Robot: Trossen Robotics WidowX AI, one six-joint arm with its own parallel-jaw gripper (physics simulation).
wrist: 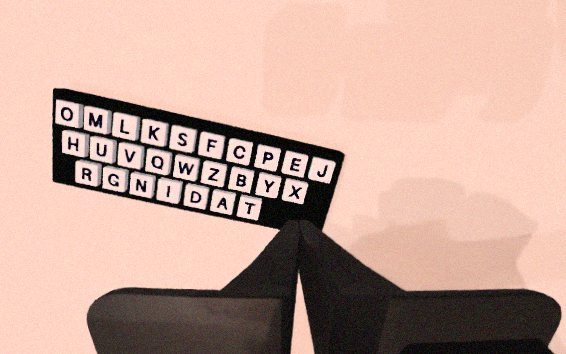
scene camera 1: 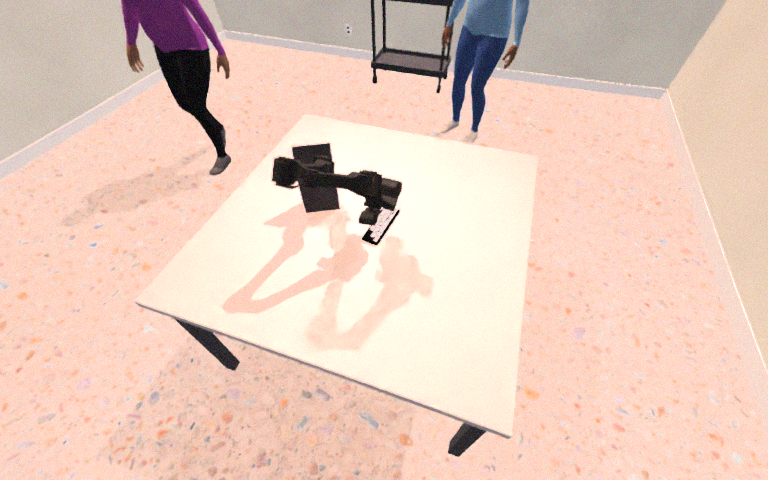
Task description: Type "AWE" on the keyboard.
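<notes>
The black keyboard with white letter keys lies on the table, tilted across the wrist view. In the wrist view the A key is in the bottom row, the W key in the middle row and the E key in the top row near the right end. My gripper is shut and empty. Its tips are raised above the keyboard and show over its lower edge near the right corner, right of the T key. In the scene view the arm hides part of the keyboard and the fingertips are not clear.
The pale table carries the arm's dark base plate and several arm shadows. A person in purple stands beyond the table at the left, and a person in blue at the back by a black cart.
</notes>
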